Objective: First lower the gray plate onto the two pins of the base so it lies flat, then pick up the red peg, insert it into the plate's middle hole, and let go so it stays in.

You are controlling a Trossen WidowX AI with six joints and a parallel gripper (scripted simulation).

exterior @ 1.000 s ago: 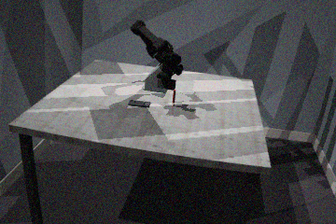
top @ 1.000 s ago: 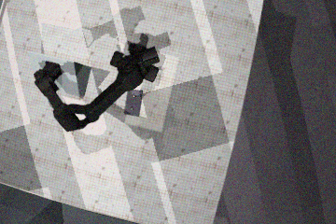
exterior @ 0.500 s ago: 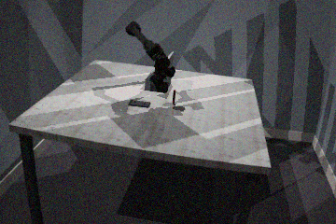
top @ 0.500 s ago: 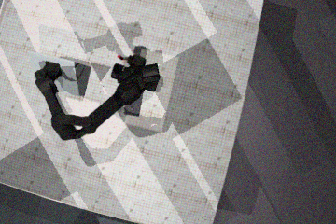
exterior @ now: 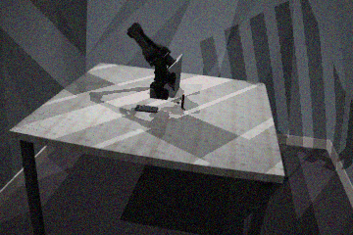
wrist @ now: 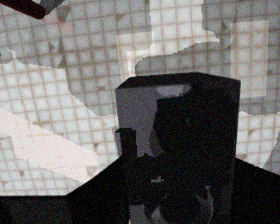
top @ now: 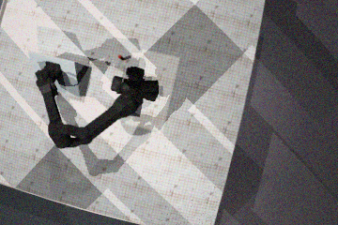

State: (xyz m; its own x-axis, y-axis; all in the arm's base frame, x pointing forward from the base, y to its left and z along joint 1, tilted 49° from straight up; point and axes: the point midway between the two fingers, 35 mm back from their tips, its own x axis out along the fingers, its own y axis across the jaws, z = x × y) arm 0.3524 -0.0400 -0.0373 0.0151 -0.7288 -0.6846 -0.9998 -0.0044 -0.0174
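Now: the base 10 mm behind my gripper tip, 70 mm to the right of it and 80 mm below it. From my gripper tip the other things lie so: red peg 110 mm behind, 120 mm to the left, 50 mm below; then gray plate 30 mm above.
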